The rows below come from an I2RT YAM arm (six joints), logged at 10 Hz.
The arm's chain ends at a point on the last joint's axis. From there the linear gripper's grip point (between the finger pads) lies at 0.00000 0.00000 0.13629 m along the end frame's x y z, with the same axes.
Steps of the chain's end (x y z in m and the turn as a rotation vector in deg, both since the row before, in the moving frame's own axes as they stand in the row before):
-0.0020, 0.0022, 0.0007, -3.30, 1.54, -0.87
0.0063, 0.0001, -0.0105, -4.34, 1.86, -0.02
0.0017, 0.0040, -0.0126, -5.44, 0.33, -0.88
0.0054, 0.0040, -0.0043, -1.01, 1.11, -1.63
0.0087, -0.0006, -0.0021, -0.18, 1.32, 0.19
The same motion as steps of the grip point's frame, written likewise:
0.0017, 0.0100, 0.0004, -3.30, 1.54, -0.87
0.0107, 0.0104, -0.0110, -4.34, 1.86, -0.02
0.0026, 0.0169, -0.0132, -5.44, 0.33, -0.88
0.0081, 0.0064, -0.0043, -1.01, 1.11, -1.63
0.0118, -0.0002, -0.0021, -0.18, 1.32, 0.19

